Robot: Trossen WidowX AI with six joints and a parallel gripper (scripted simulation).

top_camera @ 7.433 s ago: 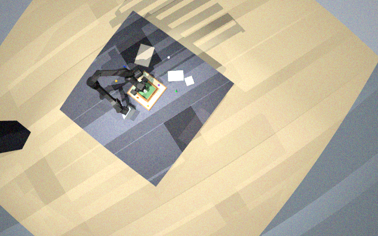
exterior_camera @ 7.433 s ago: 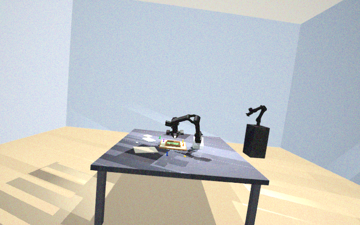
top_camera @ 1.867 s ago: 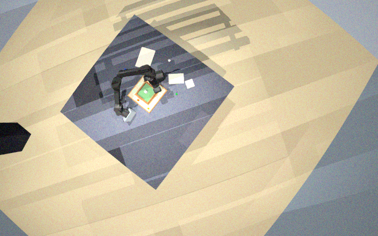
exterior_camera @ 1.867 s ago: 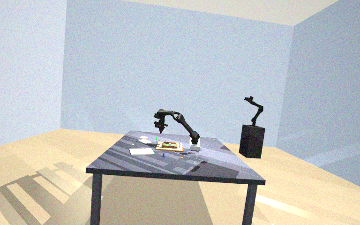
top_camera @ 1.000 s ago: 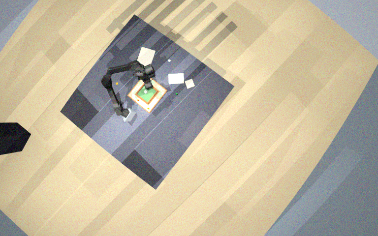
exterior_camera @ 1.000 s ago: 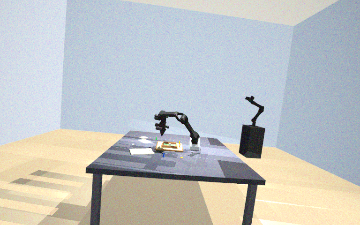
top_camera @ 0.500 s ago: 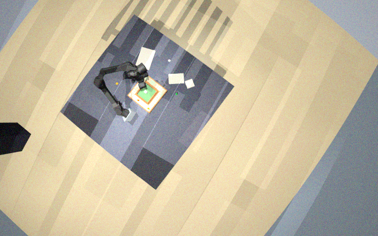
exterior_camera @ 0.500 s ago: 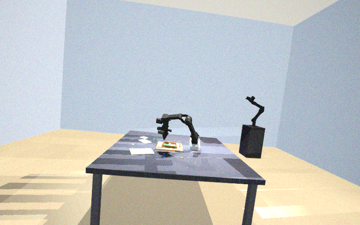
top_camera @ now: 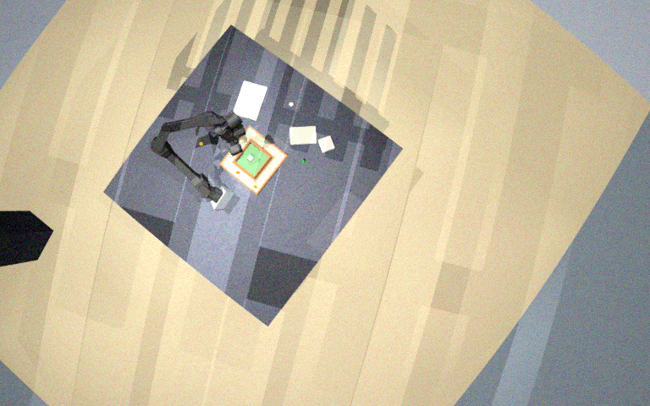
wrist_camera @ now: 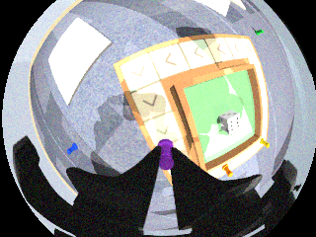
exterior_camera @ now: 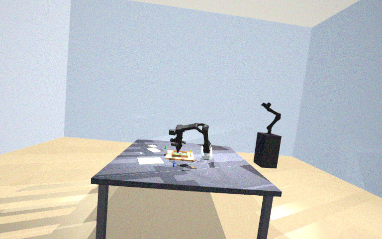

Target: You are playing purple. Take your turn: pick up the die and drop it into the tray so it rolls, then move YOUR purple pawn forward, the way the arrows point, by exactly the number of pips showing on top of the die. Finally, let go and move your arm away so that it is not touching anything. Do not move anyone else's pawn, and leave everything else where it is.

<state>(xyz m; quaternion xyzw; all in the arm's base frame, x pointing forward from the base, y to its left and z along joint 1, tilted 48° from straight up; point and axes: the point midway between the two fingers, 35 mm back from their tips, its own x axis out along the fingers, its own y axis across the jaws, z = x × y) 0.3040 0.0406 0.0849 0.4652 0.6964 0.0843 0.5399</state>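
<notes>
Now: the white die 10 cm to the right of my gripper tip, 5 cm below it and 3 cm behind it. Round my gripper tip: blue pawn (21 cm to the left, 6 cm below, 4 cm ahead); purple pawn (1 cm above); orange pawn (14 cm behind, 8 cm to the right, 4 cm below).
</notes>
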